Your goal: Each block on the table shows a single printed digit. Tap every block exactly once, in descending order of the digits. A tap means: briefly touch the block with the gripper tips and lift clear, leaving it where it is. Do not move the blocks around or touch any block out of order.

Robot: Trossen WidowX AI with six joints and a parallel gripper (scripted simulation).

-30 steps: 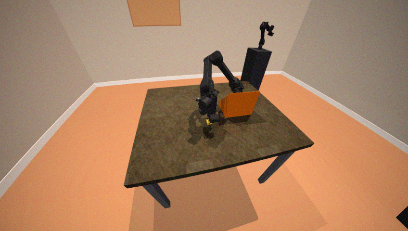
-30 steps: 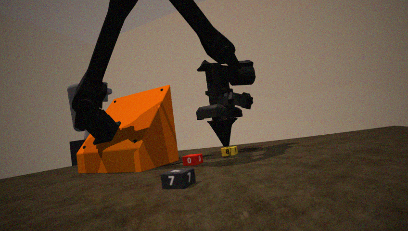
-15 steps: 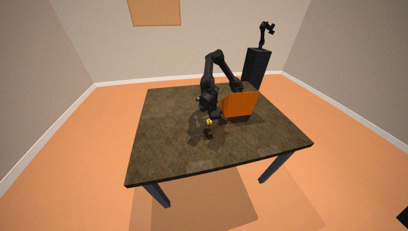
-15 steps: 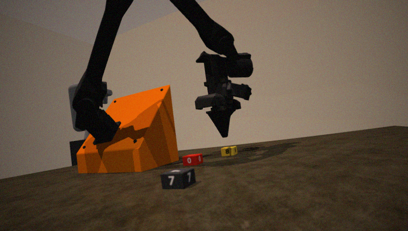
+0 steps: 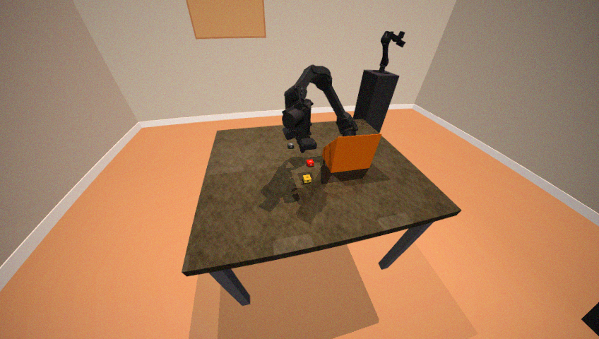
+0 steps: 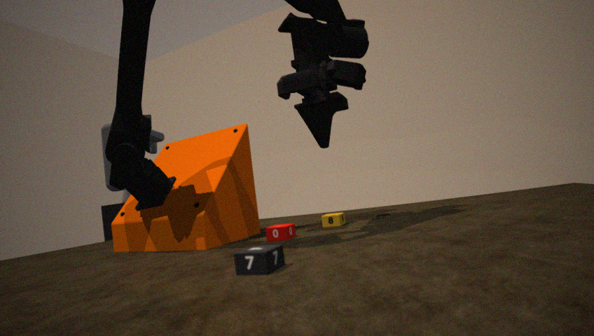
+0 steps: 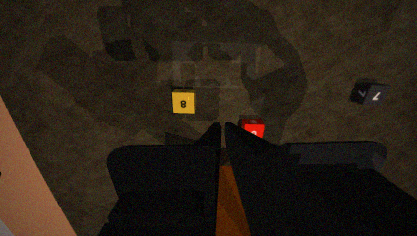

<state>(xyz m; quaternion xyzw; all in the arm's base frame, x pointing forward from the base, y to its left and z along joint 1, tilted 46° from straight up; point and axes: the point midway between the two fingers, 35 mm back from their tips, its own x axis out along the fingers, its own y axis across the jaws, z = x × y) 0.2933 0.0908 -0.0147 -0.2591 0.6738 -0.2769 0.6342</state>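
Now: gripper tip 240 mm to the left of the dark block marked 7 and 120 mm above it. From my gripper tip the other things lie so: yellow block marked 8: 20 mm behind, 50 mm to the left, 120 mm below; then red block marked 0: 70 mm behind, 60 mm to the right, 120 mm below.
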